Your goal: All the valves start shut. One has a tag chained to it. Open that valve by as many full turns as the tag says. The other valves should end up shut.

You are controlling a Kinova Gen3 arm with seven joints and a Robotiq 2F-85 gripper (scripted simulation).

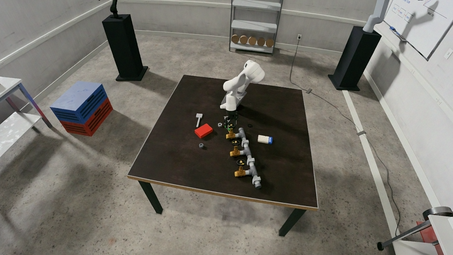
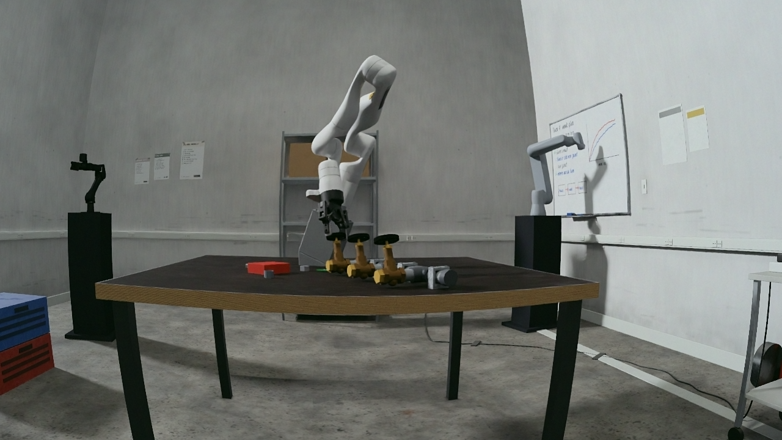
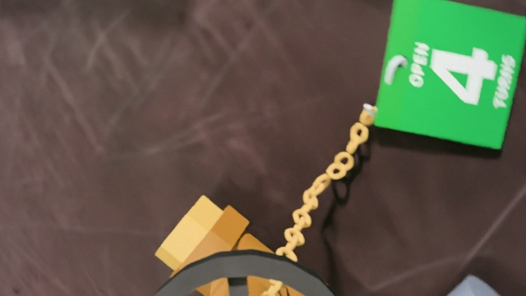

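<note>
Right now my hand is 11 cm above the green tag, 9 cm past it and 2 cm to the left of it. The rest, counted from my hand: white-and-blue box: 27 cm to the left, 11 cm below, 4 cm ahead; then red block: 22 cm to the right, 10 cm below, 3 cm behind; then small grey ring: 22 cm to the right, 12 cm ahead, 11 cm below.
</note>
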